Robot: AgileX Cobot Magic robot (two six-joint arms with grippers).
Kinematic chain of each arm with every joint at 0, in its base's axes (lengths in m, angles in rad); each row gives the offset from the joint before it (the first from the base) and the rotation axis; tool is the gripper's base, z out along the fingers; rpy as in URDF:
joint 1: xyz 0 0 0.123 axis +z
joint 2: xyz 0 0 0 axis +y
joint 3: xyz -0.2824 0 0.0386 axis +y
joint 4: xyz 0.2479 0 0.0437 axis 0.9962 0 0.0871
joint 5: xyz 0 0 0 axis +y
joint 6: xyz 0.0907 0 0.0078 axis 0.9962 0 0.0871
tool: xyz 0 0 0 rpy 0 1.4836 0
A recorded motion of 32 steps. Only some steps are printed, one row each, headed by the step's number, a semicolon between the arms.
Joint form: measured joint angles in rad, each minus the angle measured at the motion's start. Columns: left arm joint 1, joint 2, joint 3, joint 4, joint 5, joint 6; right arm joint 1, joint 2, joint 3, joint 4, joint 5, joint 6.
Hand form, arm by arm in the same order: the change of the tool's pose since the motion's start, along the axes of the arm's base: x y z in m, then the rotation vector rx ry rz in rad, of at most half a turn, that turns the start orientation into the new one. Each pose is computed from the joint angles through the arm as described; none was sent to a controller.
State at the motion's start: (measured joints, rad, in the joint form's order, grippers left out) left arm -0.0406 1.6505 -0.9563 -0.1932 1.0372 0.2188; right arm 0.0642 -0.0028 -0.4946 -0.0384 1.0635 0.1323
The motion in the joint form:
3: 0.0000 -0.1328 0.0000 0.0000 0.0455 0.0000; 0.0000 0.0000 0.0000 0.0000 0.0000 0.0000
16: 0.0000 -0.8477 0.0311 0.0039 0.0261 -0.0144; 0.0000 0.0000 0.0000 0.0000 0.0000 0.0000
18: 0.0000 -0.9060 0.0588 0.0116 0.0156 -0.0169; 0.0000 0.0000 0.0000 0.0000 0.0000 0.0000
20: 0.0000 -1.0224 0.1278 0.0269 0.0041 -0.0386; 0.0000 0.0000 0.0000 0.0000 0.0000 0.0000
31: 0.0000 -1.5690 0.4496 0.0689 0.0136 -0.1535; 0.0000 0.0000 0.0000 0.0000 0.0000 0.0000
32: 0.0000 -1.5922 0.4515 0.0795 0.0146 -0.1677; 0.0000 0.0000 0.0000 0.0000 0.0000 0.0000
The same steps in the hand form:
3: -0.0150 0.0002 0.0355 -0.0081 -0.0879 -0.0075; 0.0000 0.0000 0.0000 0.0000 0.0000 0.0000
16: -0.1416 0.0058 0.1724 -0.0338 -0.7879 0.0080; 0.0000 0.0000 0.0000 0.0000 0.0000 0.0000
18: -0.1543 0.0070 0.1720 -0.0284 -0.8287 0.0110; 0.0000 0.0000 0.0000 0.0000 0.0000 0.0000
20: -0.1788 0.0093 0.1642 -0.0232 -0.8843 0.0314; 0.0000 0.0000 0.0000 0.0000 0.0000 0.0000
31: -0.2658 0.0161 0.0934 -0.0464 -1.0824 0.1356; 0.0000 0.0000 0.0000 0.0000 0.0000 0.0000
32: -0.2692 0.0170 0.0929 -0.0444 -1.1013 0.1485; 0.0000 0.0000 0.0000 0.0000 0.0000 0.0000

